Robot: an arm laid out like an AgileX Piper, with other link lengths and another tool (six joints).
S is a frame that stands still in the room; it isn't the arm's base.
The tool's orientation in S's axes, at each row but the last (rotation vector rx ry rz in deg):
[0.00 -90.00 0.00]
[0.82 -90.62 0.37]
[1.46 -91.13 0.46]
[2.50 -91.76 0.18]
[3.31 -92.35 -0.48]
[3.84 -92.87 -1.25]
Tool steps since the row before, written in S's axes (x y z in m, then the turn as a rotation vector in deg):
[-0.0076 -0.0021 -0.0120 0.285 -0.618 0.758]
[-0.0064 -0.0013 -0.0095 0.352 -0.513 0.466]
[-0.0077 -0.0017 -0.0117 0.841 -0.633 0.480]
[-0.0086 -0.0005 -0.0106 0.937 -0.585 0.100]
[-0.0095 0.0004 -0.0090 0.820 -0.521 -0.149]
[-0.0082 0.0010 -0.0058 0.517 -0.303 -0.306]
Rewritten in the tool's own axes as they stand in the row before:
[-0.0120 -0.0021 0.0076 0.758 -0.618 -0.285]
[-0.0094 -0.0013 0.0065 0.465 -0.515 -0.350]
[-0.0115 -0.0017 0.0080 0.470 -0.646 -0.837]
[-0.0103 -0.0005 0.0089 0.087 -0.610 -0.922]
[-0.0086 0.0003 0.0099 -0.160 -0.553 -0.797]
[-0.0054 0.0009 0.0085 -0.314 -0.335 -0.492]

